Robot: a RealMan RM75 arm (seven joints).
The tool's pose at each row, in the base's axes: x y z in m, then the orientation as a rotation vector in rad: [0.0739 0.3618 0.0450 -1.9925 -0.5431 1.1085]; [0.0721 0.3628 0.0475 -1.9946 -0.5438 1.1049]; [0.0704 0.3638 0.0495 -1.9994 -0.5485 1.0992]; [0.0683 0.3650 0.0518 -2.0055 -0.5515 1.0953]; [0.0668 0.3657 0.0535 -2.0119 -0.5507 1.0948]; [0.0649 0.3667 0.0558 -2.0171 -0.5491 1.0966]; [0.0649 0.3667 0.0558 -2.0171 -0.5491 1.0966]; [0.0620 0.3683 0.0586 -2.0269 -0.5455 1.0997]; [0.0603 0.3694 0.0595 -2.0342 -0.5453 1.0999]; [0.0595 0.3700 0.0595 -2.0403 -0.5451 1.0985]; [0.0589 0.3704 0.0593 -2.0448 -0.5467 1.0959]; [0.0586 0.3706 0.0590 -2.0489 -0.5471 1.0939]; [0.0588 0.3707 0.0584 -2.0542 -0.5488 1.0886]
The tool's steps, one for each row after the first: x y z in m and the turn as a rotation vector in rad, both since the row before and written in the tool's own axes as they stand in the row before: [-0.0016 -0.0026 0.0012 -0.0016 0.0027 -0.0011]; [-0.0013 -0.0022 0.0012 -0.0055 0.0033 -0.0030]; [-0.0015 -0.0026 0.0015 -0.0060 0.0029 -0.0007]; [-0.0012 -0.0018 0.0010 -0.0048 0.0019 0.0031]; [-0.0015 -0.0025 0.0012 -0.0036 0.0003 0.0040]; [0.0000 0.0000 0.0000 0.0000 0.0000 0.0000]; [-0.0019 -0.0032 0.0022 -0.0066 0.0010 0.0077]; [-0.0007 -0.0014 0.0016 -0.0058 0.0014 0.0035]; [0.0000 -0.0004 0.0009 -0.0047 0.0022 0.0022]; [0.0000 -0.0001 0.0007 -0.0041 0.0022 0.0000]; [0.0001 0.0001 0.0004 -0.0033 0.0021 0.0007]; [0.0005 0.0004 0.0001 -0.0045 0.0042 -0.0009]
